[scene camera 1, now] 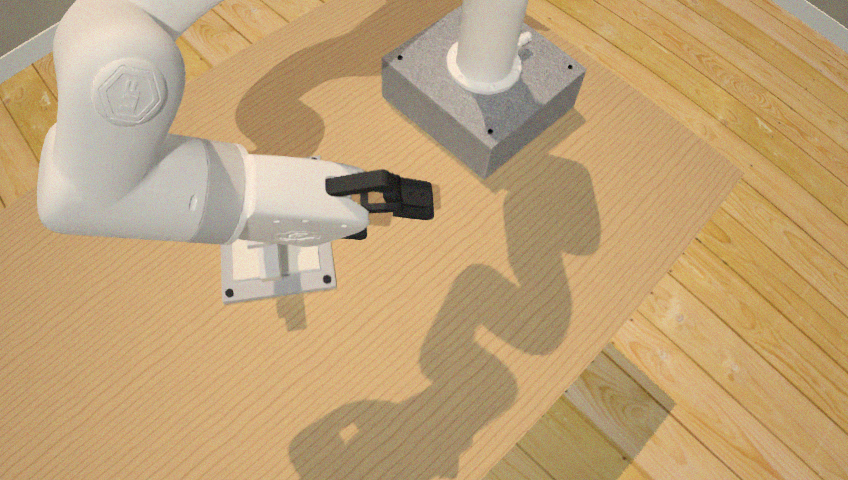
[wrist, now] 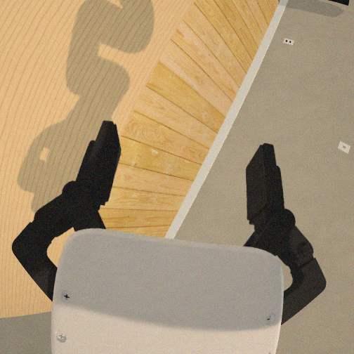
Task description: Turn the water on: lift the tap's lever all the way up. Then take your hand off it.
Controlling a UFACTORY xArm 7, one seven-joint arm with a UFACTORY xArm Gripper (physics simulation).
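Frame: origin at the arm's base, x ahead, y left, z up, level; centimetres.
Seen in the pictures: gripper, fingertip midpoint: (scene camera 1: 395, 213); arm's base at its link origin: (scene camera 1: 483, 65).
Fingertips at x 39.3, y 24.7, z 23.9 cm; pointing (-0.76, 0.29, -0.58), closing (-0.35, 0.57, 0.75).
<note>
Pixels of each thing's top centre, then the offset from my fingertips to it. "pt": a spot on its surface instead. Level surfaces: height alone.
- pale square base plate at its top centre: (scene camera 1: 272, 222) dy -26.1, dx +2.9, dz -32.4 cm
- pale upright block at a spot on its surface: (scene camera 1: 270, 261) pt dy -16.9, dx +7.9, dz -25.5 cm
- wooden table at its surface level: dz -33.5 cm
The tap stands on a pale square base plate (scene camera 1: 276, 290) with dark corner screws, left of centre in the scene view. Its lower body shows as a pale upright block (scene camera 1: 270, 261), while the rest, with the lever, is hidden behind the gripper's white housing. The lever's position cannot be seen. My gripper (scene camera 1: 416, 202) (wrist: 186, 144) is open, with its black fingers wide apart and nothing between them. In the scene view its housing overlaps the tap and its fingertips point right, past the plate. The tap does not show in the wrist view.
The robot's grey base block (scene camera 1: 440, 110) stands behind and right of the gripper on the wooden table (scene camera 1: 654, 178). The arm (scene camera 1: 113, 172) comes in from the left. A wall with small outlets (wrist: 288, 41) shows in the wrist view.
</note>
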